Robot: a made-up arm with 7 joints. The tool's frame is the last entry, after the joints. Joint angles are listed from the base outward.
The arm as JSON. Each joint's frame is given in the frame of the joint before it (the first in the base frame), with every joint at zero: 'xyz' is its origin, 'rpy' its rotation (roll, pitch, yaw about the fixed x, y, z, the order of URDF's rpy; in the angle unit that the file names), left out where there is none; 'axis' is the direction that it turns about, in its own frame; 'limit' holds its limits. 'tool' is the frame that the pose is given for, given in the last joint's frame.
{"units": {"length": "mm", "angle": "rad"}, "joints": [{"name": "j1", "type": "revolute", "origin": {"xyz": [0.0, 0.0, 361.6]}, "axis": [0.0, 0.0, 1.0], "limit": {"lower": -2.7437, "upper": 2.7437}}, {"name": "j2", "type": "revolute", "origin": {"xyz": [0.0, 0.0, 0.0]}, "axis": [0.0, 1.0, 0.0], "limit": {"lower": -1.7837, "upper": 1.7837}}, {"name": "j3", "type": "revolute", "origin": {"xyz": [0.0, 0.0, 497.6]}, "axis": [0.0, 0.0, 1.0], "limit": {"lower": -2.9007, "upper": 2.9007}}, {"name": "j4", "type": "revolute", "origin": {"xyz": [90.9, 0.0, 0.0]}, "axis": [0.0, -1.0, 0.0], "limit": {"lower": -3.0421, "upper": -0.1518}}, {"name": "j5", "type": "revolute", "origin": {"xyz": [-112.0, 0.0, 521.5]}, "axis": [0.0, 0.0, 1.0], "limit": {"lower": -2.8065, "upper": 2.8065}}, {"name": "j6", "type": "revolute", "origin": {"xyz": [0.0, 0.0, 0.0]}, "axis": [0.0, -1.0, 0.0], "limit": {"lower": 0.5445, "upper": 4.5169}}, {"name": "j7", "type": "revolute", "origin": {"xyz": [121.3, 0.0, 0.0]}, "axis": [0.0, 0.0, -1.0], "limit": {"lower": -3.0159, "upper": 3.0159}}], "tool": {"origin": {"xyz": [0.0, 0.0, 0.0], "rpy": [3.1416, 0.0, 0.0]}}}
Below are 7 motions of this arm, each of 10 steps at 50 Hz.
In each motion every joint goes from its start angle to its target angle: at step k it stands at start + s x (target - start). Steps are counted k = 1, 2, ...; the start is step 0. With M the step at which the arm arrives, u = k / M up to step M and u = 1 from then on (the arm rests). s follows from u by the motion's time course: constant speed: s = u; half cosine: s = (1 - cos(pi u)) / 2; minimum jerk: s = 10 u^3 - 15 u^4 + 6 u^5.
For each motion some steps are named. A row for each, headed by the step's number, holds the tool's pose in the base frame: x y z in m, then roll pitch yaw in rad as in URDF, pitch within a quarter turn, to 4 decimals.
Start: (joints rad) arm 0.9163 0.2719 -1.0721 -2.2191 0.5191 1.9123 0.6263
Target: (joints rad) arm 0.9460 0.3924 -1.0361 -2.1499 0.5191 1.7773 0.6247
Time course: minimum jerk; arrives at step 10
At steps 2, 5, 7, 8, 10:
2: 0.7081 -0.0823 0.4992 2.9950 0.4223 -1.1242
5: 0.7233 -0.0516 0.4860 2.9291 0.4342 -1.1079
7: 0.7338 -0.0278 0.4746 2.8775 0.4439 -1.0976
8: 0.7368 -0.0204 0.4708 2.8611 0.4470 -1.0947
10: 0.7385 -0.0162 0.4686 2.8520 0.4488 -1.0933

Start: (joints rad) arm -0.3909 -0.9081 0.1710 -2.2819 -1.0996 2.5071 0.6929
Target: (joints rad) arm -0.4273 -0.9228 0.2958 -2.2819 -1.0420 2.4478 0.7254
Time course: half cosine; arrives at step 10
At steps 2, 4, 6, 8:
2: 0.2607 0.1103 0.9887 1.6545 -1.0707 0.6426
4: 0.2642 0.1263 0.9854 1.6529 -1.0694 0.6426
6: 0.2686 0.1460 0.9807 1.6513 -1.0674 0.6421
8: 0.2721 0.1619 0.9764 1.6504 -1.0654 0.6411

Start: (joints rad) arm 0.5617 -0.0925 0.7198 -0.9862 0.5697 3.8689 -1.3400
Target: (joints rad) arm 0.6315 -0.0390 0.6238 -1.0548 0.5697 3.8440 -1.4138
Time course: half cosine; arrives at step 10
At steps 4, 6, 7, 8, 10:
4: 0.0985 0.2969 1.2748 0.0763 -0.4363 -2.8697
6: 0.1175 0.3113 1.2662 0.1191 -0.4629 -2.9145
7: 0.1259 0.3179 1.2621 0.1395 -0.4741 -2.9353
8: 0.1326 0.3232 1.2587 0.1561 -0.4827 -2.9520
10: 0.1382 0.3278 1.2556 0.1708 -0.4898 -2.9666

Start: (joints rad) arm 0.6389 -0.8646 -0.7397 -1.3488 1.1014 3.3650 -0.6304
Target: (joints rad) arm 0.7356 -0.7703 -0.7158 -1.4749 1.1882 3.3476 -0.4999
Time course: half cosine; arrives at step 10
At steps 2, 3, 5, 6, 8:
2: -0.0198 -0.5693 1.1094 -0.9004 -0.1051 -2.3967
3: 0.0001 -0.5616 1.1112 -0.9093 -0.1083 -2.3595
5: 0.0520 -0.5391 1.1142 -0.9362 -0.1151 -2.2615
6: 0.0785 -0.5260 1.1148 -0.9521 -0.1176 -2.2105
8: 0.1202 -0.5033 1.1145 -0.9803 -0.1197 -2.1289

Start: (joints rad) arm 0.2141 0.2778 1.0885 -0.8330 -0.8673 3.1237 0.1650
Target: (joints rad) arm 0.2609 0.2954 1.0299 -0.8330 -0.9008 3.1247 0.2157
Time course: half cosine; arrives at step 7
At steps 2, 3, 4, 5, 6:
2: 0.2688 0.4228 1.2897 0.5455 -0.8923 -2.6980
3: 0.2716 0.4264 1.2869 0.5455 -0.8980 -2.6981
4: 0.2746 0.4306 1.2837 0.5456 -0.9044 -2.6982
5: 0.2773 0.4344 1.2808 0.5459 -0.9101 -2.6985
6: 0.2792 0.4370 1.2788 0.5461 -0.9141 -2.6987

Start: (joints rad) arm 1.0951 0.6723 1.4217 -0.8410 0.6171 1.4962 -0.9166
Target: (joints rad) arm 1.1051 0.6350 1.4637 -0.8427 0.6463 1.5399 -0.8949
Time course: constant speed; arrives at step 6
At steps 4, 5, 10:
4: -0.1472 0.8056 1.1295 -2.4002 -1.3198 2.8687
5: -0.1517 0.7992 1.1357 -2.3985 -1.3264 2.8700
10: -0.1562 0.7927 1.1418 -2.3965 -1.3328 2.8709

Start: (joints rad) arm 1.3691 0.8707 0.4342 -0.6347 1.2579 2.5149 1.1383
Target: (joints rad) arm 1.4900 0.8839 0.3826 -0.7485 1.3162 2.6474 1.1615
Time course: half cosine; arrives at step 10
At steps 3, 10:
3: 0.1295 1.0229 0.7691 -1.3945 1.1083 0.8376
10: 0.0366 1.0362 0.7014 -1.5779 1.2064 0.6633

